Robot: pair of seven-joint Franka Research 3 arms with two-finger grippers.
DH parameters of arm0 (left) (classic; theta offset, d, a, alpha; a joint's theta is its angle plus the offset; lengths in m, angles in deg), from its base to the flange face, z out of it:
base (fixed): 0 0 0 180
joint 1: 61.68 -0.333 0 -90
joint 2: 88.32 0 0 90
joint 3: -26.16 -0.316 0.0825 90
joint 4: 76.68 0 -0.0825 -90
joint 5: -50.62 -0.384 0 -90
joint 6: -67.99 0 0.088 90
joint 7: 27.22 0.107 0 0
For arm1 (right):
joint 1: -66.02 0.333 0 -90
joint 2: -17.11 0 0 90
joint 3: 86.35 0.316 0.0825 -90
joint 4: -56.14 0 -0.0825 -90
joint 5: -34.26 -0.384 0 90
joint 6: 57.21 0 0.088 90
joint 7: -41.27 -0.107 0 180
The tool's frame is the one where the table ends.
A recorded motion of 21 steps. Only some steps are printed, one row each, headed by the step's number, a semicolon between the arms.
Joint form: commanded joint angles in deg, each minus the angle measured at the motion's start. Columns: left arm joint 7, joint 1, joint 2, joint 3, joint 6, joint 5, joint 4; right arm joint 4, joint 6, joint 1, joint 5, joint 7, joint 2, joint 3.
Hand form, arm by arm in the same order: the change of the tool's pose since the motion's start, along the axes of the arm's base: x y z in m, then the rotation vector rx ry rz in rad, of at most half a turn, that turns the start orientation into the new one. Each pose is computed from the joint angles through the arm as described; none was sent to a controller.
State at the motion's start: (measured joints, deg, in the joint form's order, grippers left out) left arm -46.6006 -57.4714 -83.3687 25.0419 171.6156 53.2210 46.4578; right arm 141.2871 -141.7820 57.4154 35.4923 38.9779 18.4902 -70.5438
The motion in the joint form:
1: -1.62 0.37 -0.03 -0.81 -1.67 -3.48 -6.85; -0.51 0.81 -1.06 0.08 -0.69 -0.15 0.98
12: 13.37 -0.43 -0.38 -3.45 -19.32 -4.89 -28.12; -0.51 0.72 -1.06 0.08 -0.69 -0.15 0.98
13: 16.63 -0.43 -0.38 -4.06 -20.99 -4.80 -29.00; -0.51 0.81 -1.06 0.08 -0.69 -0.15 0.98
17: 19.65 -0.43 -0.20 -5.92 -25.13 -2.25 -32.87; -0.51 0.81 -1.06 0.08 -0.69 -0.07 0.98
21: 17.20 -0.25 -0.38 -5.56 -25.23 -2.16 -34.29; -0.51 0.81 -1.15 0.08 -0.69 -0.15 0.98
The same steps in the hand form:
1: 0.0219 0.0081 0.0512 0.0551 -0.0923 0.0096; -0.0022 -0.0012 0.0044 -0.0024 0.0021 -0.0138
12: 0.0279 0.0435 0.1975 0.0313 -0.1476 -0.1835; -0.0021 -0.0011 0.0045 -0.0022 0.0006 -0.0138
13: 0.0249 0.0491 0.2024 0.0174 -0.1338 -0.2277; -0.0022 -0.0012 0.0044 -0.0024 0.0021 -0.0138
17: 0.0162 0.0612 0.2291 -0.0376 -0.1400 -0.2448; -0.0018 -0.0012 0.0036 -0.0022 0.0035 -0.0138
21: 0.0172 0.0561 0.2386 -0.0278 -0.1588 -0.2124; -0.0021 -0.0020 0.0044 -0.0024 0.0021 -0.0154

